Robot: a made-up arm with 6 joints. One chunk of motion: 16 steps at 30 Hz.
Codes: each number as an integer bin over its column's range. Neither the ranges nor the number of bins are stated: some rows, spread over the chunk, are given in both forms.
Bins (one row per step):
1: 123 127 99 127 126 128
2: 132 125 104 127 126 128
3: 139 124 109 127 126 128
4: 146 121 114 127 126 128
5: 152 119 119 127 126 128
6: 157 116 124 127 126 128
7: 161 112 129 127 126 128
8: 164 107 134 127 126 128
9: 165 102 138 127 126 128
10: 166 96 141 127 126 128
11: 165 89 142 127 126 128
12: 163 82 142 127 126 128
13: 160 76 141 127 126 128
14: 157 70 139 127 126 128
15: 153 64 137 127 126 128
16: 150 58 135 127 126 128
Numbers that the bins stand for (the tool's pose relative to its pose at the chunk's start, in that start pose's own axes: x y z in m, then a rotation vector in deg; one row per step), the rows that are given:
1: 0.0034 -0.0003 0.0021 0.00 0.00 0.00
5: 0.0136 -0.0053 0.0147 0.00 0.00 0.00
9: 0.0182 -0.0160 0.0266 0.00 0.00 0.00
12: 0.0175 -0.0285 0.0291 0.00 0.00 0.00
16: 0.0129 -0.0436 0.0247 0.00 0.00 0.00
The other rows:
2: 0.0066 -0.0016 0.0053 0.00 0.00 0.00
3: 0.0091 -0.0022 0.0084 0.00 0.00 0.00
4: 0.0115 -0.0041 0.0115 0.00 0.00 0.00
6: 0.0154 -0.0072 0.0178 0.00 0.00 0.00
7: 0.0168 -0.0097 0.0209 0.00 0.00 0.00
8: 0.0179 -0.0129 0.0241 0.00 0.00 0.00
10: 0.0186 -0.0198 0.0285 0.00 0.00 0.00
11: 0.0182 -0.0242 0.0291 0.00 0.00 0.00
13: 0.0165 -0.0323 0.0285 0.00 0.00 0.00
14: 0.0154 -0.0361 0.0272 0.00 0.00 0.00
15: 0.0140 -0.0398 0.0260 0.00 0.00 0.00

